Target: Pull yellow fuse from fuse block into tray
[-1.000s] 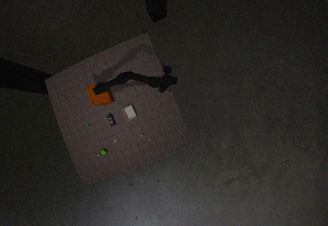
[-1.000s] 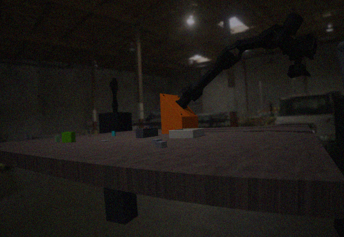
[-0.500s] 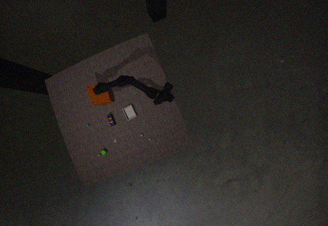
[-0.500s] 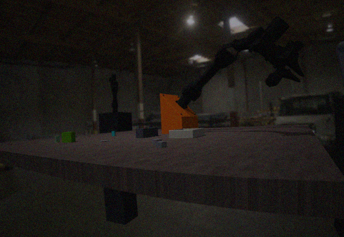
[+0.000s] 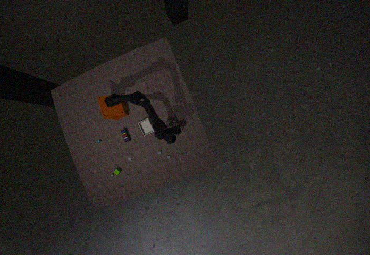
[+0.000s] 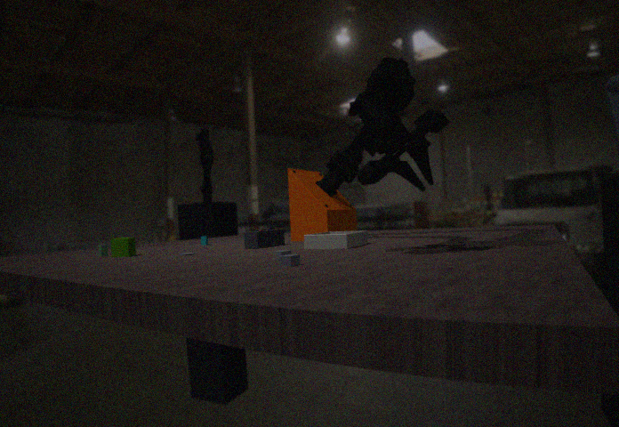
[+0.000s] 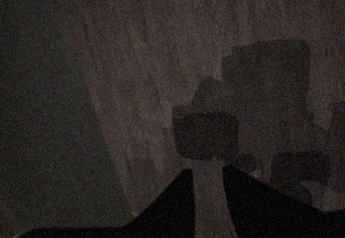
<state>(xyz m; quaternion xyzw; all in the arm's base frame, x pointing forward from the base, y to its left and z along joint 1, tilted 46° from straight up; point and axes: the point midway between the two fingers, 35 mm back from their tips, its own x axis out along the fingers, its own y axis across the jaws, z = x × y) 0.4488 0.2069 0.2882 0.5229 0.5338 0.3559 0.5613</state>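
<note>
My gripper tip is 150 mm past the white tray, 230 mm to the left of it and 110 mm above it.
</note>
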